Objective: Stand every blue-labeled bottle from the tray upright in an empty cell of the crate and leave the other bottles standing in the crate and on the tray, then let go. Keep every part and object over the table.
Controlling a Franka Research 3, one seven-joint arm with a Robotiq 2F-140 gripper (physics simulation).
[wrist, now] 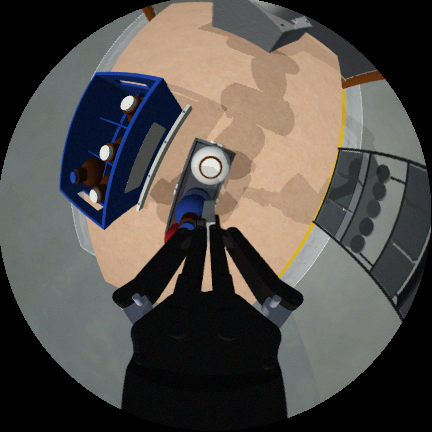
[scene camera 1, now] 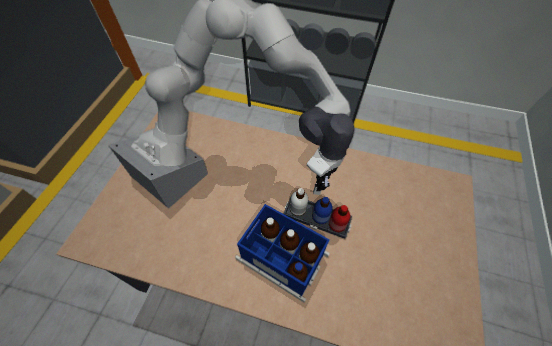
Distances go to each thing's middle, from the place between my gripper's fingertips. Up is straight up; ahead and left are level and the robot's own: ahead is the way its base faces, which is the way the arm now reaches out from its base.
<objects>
Now: the white bottle (wrist: 210,164) 6 cm behind my hand, 3 cm to the right of it and 7 cm below it. From my hand the other things lie so: blue-capped brown bottle (wrist: 90,173) 7 cm ahead, 30 cm to the right, 6 cm below.
</objects>
